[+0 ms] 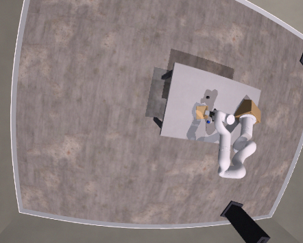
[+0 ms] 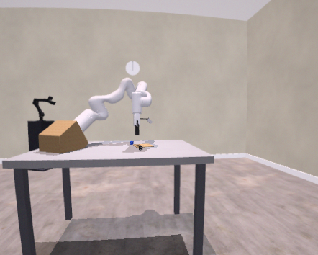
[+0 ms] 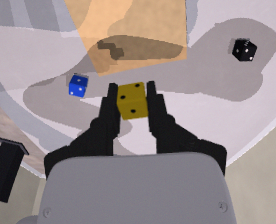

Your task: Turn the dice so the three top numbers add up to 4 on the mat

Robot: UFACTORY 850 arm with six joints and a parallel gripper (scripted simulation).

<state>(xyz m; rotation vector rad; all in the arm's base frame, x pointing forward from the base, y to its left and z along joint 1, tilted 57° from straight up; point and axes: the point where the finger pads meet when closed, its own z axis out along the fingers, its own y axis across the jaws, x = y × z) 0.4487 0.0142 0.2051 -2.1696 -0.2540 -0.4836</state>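
My gripper is now 50 mm short of the tan mat, 20 mm to the right of it and 110 mm above it. The rest, counted from my hand: yellow die (10 mm below); then black die (70 mm ahead, 150 mm to the right, 100 mm below); then blue die (70 mm behind, 70 mm to the left, 100 mm below).
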